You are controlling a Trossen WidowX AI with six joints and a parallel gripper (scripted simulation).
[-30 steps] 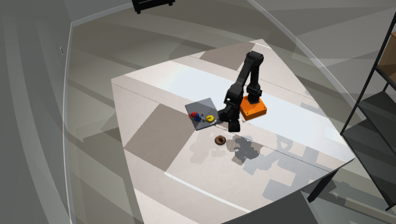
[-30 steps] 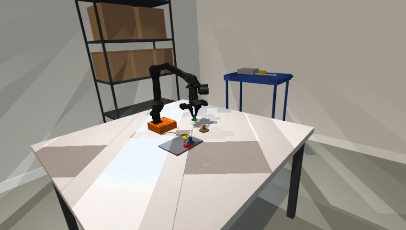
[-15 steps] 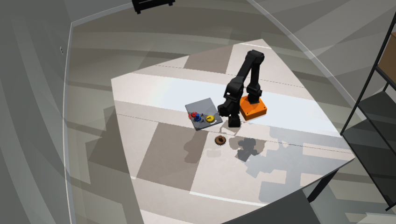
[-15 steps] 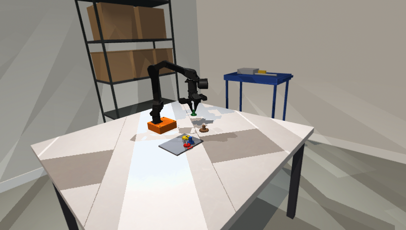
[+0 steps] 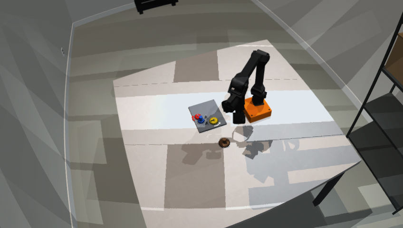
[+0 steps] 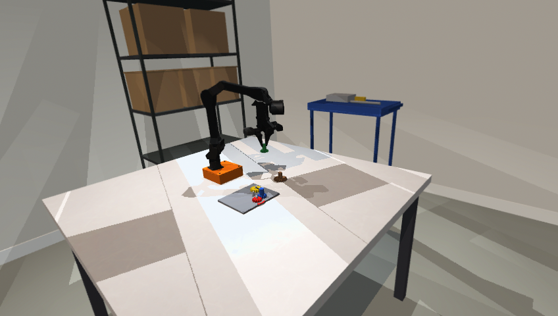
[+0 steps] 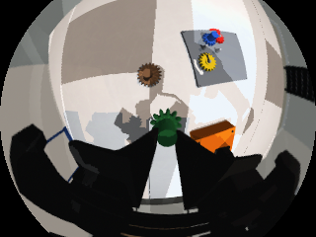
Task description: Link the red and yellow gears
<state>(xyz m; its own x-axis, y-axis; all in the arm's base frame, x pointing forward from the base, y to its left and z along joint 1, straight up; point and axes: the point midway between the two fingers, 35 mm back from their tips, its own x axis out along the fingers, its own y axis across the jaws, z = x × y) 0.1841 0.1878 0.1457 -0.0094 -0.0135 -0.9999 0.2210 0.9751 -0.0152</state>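
My gripper tip is now 180 mm short of the blue gear, 150 mm to the left of it and 140 mm above it. Round my gripper tip: brown gear 150 mm below, 80 mm ahead, 30 mm to the left; then green gear 10 mm below; then yellow gear 150 mm below, 130 mm to the right, 110 mm ahead.
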